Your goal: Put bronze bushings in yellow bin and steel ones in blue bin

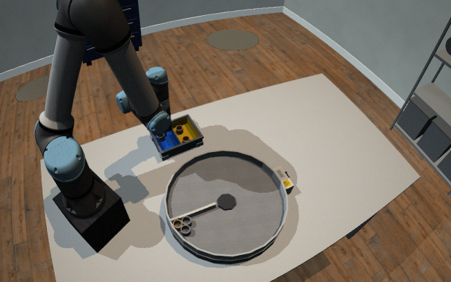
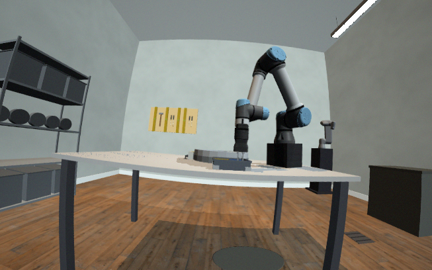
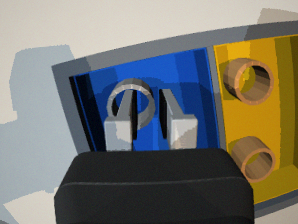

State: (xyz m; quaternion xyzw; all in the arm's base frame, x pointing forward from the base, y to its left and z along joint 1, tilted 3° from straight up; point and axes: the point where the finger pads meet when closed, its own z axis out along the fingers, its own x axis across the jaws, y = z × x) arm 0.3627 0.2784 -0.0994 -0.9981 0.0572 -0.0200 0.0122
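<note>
My gripper is now 50 mm short of the bin, 30 mm to the left of it and 20 mm above it. From my hand the other things lie so: round grey turntable: 400 mm to the right, 100 mm ahead, 10 mm above.
</note>
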